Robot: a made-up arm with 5 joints. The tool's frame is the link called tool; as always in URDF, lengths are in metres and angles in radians. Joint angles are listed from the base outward.
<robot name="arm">
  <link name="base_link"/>
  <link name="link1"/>
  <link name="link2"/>
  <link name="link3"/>
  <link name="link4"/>
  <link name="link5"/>
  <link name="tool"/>
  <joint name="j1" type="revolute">
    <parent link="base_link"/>
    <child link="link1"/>
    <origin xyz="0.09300 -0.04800 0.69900" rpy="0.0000 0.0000 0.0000"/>
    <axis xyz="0 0 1"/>
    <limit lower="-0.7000" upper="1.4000"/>
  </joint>
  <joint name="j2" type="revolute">
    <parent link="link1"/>
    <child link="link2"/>
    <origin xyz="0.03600 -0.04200 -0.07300" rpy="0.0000 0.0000 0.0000"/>
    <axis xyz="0 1 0"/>
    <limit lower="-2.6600" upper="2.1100"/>
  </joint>
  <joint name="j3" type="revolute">
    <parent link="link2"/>
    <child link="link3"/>
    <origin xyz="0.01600 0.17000 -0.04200" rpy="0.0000 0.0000 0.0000"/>
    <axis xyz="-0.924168 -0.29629 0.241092"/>
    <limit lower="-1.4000" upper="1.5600"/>
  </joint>
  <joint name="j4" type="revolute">
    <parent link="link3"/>
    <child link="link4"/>
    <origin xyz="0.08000 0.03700 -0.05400" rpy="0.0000 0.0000 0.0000"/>
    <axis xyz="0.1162 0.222 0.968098"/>
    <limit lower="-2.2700" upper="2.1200"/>
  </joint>
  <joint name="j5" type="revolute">
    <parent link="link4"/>
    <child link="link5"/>
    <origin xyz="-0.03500 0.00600 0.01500" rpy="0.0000 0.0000 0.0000"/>
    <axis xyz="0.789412 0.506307 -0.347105"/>
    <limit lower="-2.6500" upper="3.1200"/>
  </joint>
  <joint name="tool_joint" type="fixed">
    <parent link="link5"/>
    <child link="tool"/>
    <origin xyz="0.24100 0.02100 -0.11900" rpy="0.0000 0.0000 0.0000"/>
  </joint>
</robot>
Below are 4 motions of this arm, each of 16 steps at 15 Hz.
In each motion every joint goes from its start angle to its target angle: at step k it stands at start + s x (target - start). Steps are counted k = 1, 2, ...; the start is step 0. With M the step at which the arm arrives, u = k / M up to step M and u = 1 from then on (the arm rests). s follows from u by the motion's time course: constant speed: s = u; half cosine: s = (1 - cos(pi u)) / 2; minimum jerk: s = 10 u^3 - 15 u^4 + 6 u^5.
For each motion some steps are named. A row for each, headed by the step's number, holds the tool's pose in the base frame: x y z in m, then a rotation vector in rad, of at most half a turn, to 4 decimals.
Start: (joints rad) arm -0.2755 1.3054 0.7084 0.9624 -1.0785
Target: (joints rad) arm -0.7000 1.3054 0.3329 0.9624 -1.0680
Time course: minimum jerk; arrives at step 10
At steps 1, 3, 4, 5, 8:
1: 0.0444 0.3095 0.4122 0.2121 0.3256 1.6161
3: 0.0783 0.3165 0.4146 0.2453 0.3164 1.4961
4: 0.1130 0.3200 0.4168 0.2775 0.3056 1.3762
5: 0.1547 0.3194 0.4193 0.3145 0.2907 1.2344
8: 0.2544 0.2966 0.4244 0.3989 0.2457 0.8912

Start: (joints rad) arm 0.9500 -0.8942 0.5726 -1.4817 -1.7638
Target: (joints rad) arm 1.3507 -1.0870 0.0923 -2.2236 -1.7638
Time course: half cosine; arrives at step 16
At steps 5, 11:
5: 0.0841 0.0527 0.8574 -0.9547 -1.1246 -1.1199
11: 0.1137 -0.0181 0.7771 -0.6641 -0.6513 -0.9382

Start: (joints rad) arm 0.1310 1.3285 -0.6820 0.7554 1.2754
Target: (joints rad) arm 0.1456 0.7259 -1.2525 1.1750 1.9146
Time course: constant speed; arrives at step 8
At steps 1, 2, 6, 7, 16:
1: 0.0036 0.3695 0.5245 1.6146 2.3017 -0.7213
2: 0.0309 0.3742 0.5423 1.7504 2.3097 -0.6545
6: 0.1132 0.3556 0.6375 -2.0438 -2.2359 0.1792
7: 0.1245 0.3418 0.6638 -2.0217 -2.1735 0.0267
16: 0.1317 0.3249 0.6894 -1.9830 -2.1198 -0.1278

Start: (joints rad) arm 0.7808 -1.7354 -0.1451 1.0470 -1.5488
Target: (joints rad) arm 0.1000 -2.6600 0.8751 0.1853 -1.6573
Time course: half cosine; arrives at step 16
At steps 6, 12, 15, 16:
6: -0.0712 0.3147 0.8171 1.3284 2.6463 0.1641
12: -0.0340 0.2701 0.8941 1.7249 1.5103 1.4502
15: -0.0491 0.2609 0.8873 1.6233 1.1596 1.6735
16: -0.0503 0.2606 0.8863 1.6135 1.1352 1.6871

